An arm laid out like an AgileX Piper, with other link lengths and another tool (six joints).
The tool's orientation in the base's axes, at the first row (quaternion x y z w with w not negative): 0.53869 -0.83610 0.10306 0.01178
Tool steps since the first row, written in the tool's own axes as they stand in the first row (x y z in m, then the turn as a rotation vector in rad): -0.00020 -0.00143 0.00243 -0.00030 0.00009 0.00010; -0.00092 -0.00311 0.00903 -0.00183 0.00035 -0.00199; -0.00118 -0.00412 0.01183 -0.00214 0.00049 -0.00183; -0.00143 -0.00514 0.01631 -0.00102 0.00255 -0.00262; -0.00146 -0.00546 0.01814 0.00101 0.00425 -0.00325; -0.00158 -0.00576 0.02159 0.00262 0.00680 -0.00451; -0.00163 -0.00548 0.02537 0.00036 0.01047 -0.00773; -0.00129 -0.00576 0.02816 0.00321 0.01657 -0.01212; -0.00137 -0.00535 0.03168 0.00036 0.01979 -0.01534; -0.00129 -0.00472 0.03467 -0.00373 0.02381 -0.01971; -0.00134 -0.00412 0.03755 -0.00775 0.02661 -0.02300
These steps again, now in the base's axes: 0.00160 -0.00084 -0.00218 0.00005 0.00029 -0.00015; 0.00402 -0.00208 -0.00846 0.00027 0.00215 0.00165; 0.00530 -0.00277 -0.01107 0.00029 0.00246 0.00143; 0.00673 -0.00378 -0.01533 -0.00211 0.00242 0.00202; 0.00720 -0.00422 -0.01707 -0.00456 0.00139 0.00263; 0.00784 -0.00487 -0.02041 -0.00765 0.00119 0.00367; 0.00795 -0.00541 -0.02416 -0.01031 0.00528 0.00594; 0.00832 -0.00635 -0.02680 -0.01742 0.00596 0.00963; 0.00830 -0.00676 -0.03032 -0.01943 0.01040 0.01190; 0.00797 -0.00714 -0.03334 -0.02174 0.01648 0.01500; 0.00771 -0.00739 -0.03626 -0.02289 0.02182 0.01724
